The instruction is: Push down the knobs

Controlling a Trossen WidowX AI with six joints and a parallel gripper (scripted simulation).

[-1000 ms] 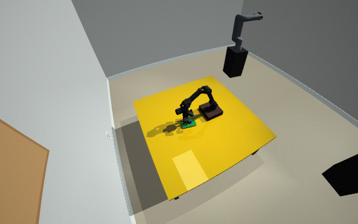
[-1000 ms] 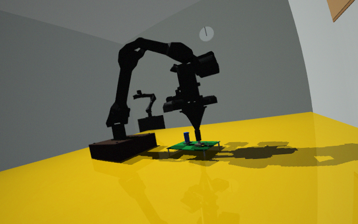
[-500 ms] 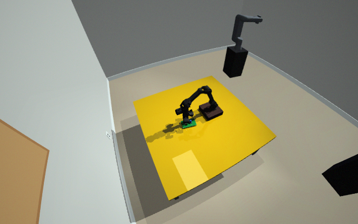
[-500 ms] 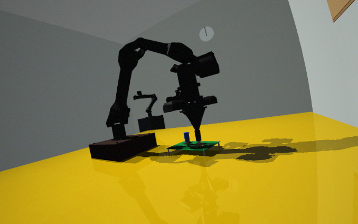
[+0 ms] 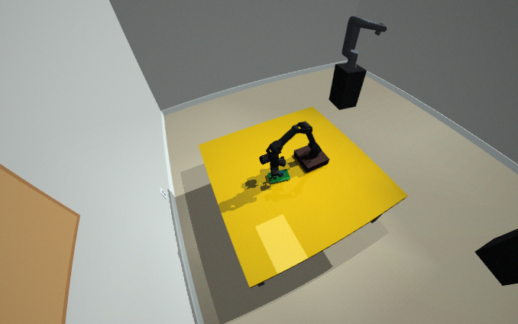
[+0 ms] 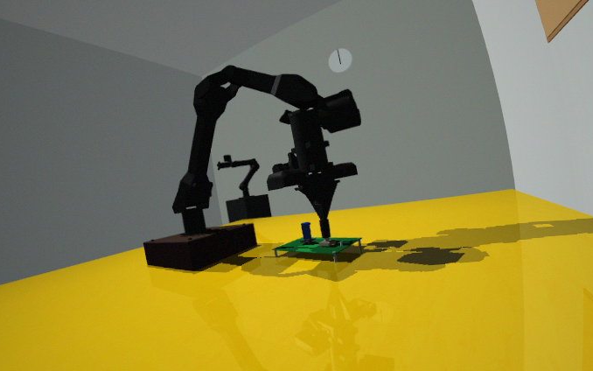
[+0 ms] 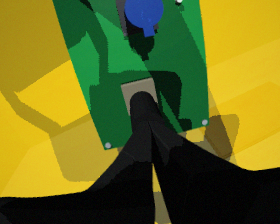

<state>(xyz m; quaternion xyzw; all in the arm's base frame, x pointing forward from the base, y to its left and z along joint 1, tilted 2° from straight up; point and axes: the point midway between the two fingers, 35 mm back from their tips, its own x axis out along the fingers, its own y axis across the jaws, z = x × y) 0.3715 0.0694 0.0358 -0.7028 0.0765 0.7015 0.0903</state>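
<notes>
The black knob lies 20 mm below my gripper tip. Also, from my gripper tip: blue knob (60 mm behind, 10 mm to the left, 20 mm below).
</notes>
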